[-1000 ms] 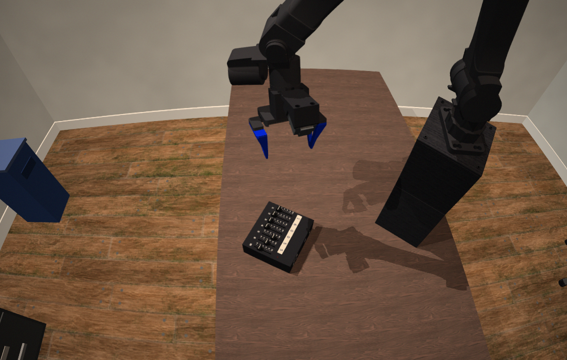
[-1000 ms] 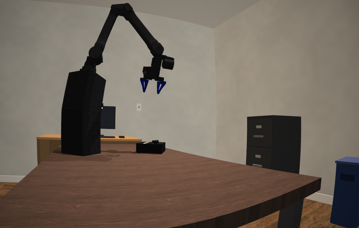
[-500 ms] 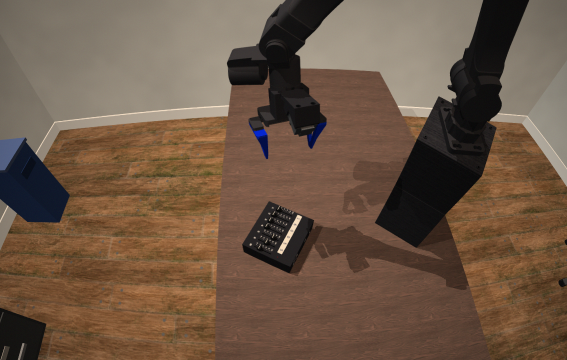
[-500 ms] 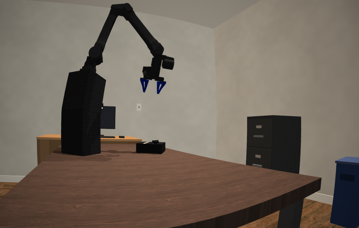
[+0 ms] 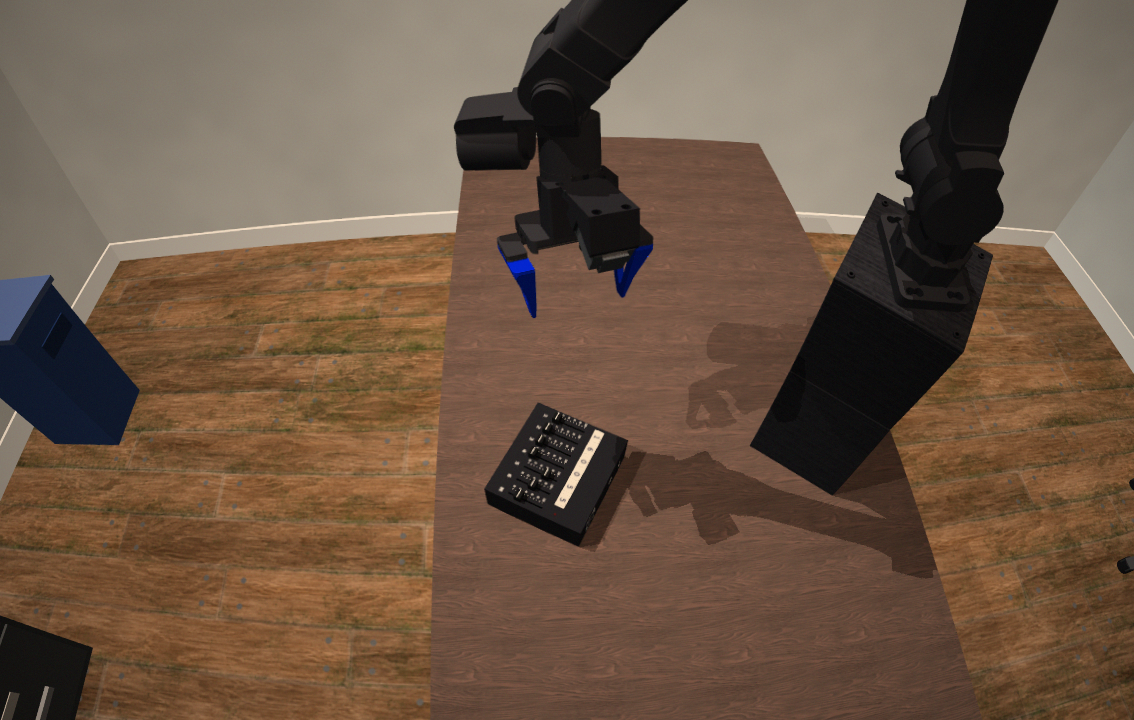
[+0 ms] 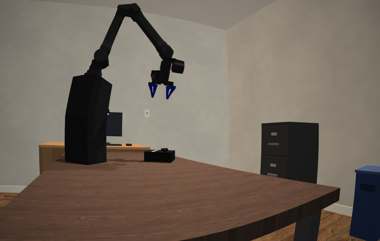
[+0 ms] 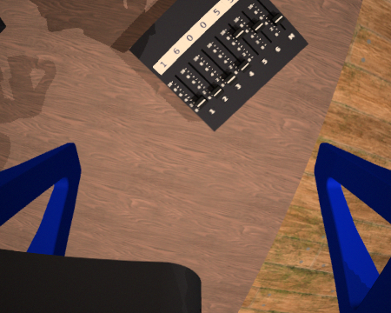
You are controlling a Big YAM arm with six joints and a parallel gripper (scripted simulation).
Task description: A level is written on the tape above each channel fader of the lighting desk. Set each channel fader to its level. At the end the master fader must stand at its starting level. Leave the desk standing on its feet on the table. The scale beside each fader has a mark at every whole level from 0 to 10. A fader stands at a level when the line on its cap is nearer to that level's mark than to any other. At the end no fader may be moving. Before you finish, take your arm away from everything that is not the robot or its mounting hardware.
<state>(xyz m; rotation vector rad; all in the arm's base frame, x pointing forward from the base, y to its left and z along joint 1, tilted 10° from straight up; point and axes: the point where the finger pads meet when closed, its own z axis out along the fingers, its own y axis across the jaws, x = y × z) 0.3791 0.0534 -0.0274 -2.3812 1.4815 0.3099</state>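
Right now the fader 2 is 28 cm below my hand, 3 cm ahead of it and 1 cm to the right of it. Also, from my hand: fader 4: 28 cm below, 5 cm ahead, 3 cm to the left; then fader 1: 28 cm below, 3 cm to the right, 2 cm ahead; then fader 3: 28 cm below, 4 cm ahead, 1 cm to the left.
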